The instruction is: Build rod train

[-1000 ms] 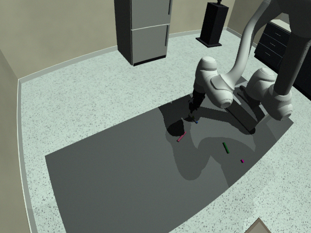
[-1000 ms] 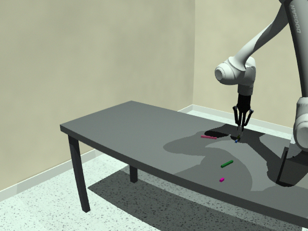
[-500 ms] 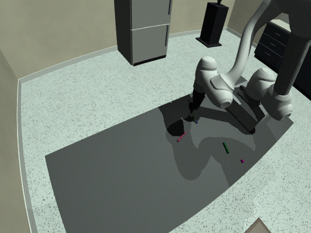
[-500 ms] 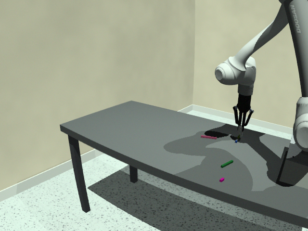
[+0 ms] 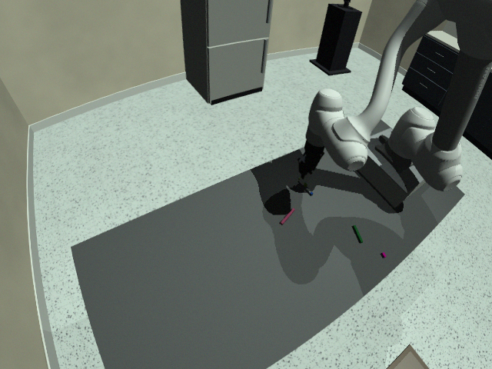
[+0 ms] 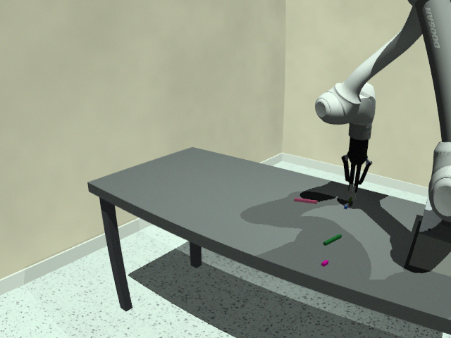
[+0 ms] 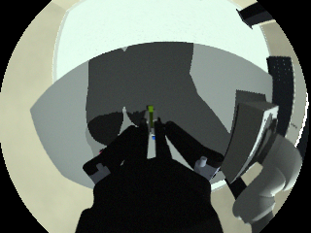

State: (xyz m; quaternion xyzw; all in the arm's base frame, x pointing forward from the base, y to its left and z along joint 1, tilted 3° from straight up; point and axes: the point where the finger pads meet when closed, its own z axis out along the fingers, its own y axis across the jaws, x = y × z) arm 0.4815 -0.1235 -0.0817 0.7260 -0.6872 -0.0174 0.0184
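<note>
Right now the lime rod is 3 cm below my hand. From my hand the other things lie so: blue rod (6 cm to the left, 4 cm below); then pink rod (15 cm ahead, 11 cm to the left, 4 cm below); then grey rod (4 cm to the left, 4 cm below).
</note>
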